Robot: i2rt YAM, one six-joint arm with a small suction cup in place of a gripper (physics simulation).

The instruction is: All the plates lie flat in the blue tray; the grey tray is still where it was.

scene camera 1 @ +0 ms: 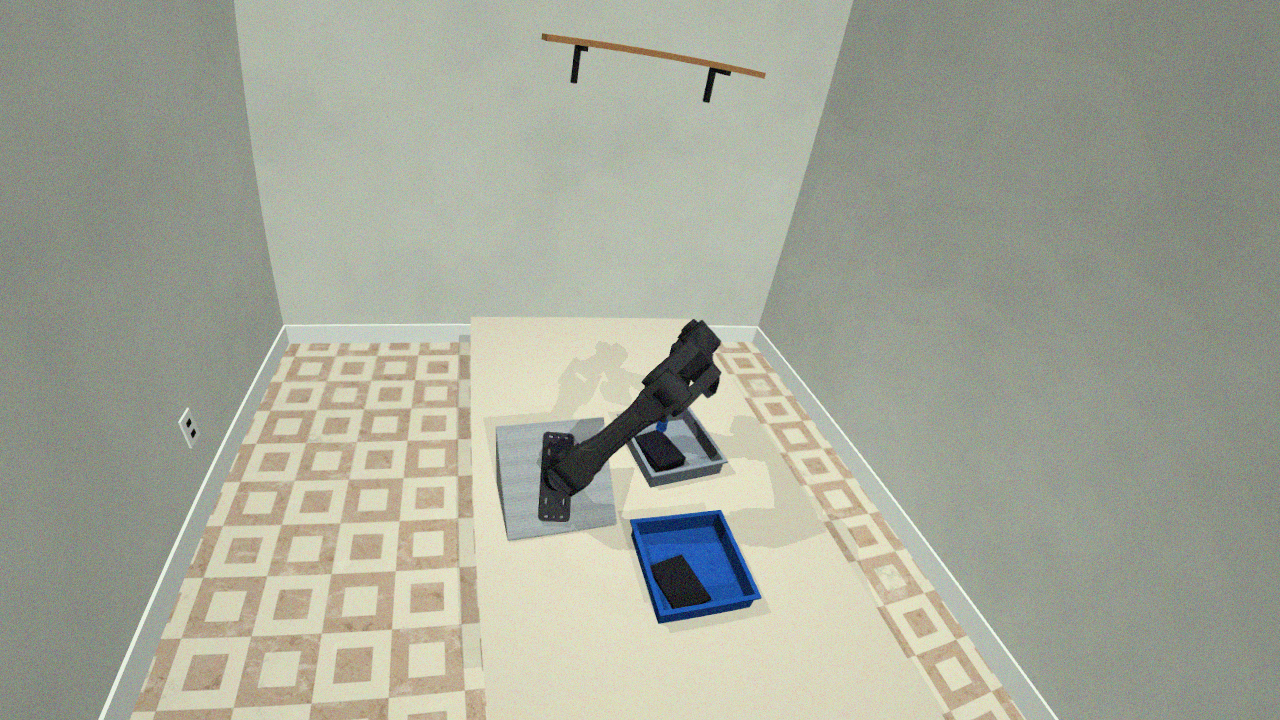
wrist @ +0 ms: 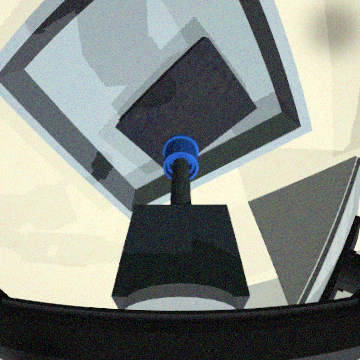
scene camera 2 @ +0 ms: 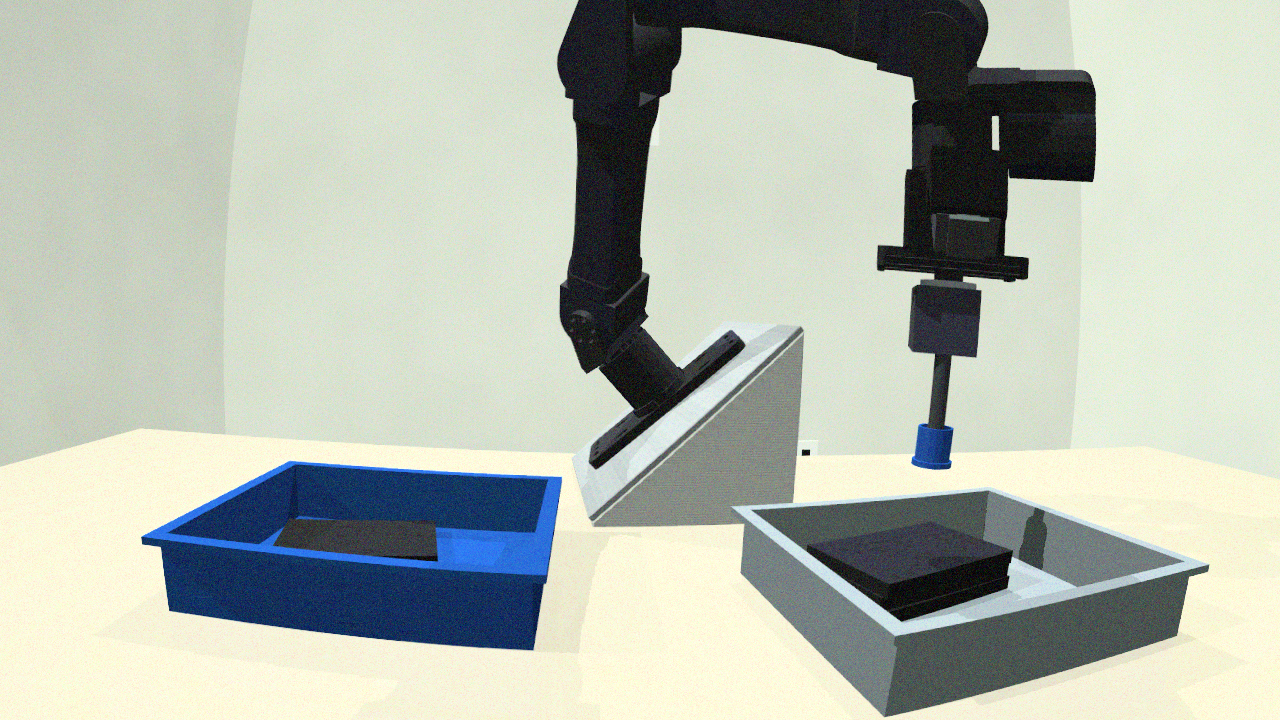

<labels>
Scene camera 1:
blue tray: 705, 540
grey tray: 703, 457
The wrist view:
my suction cup: 178, 143
grey tray: 75, 75
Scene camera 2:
my suction cup: 933, 447
blue tray: 494, 532
grey tray: 1078, 592
</labels>
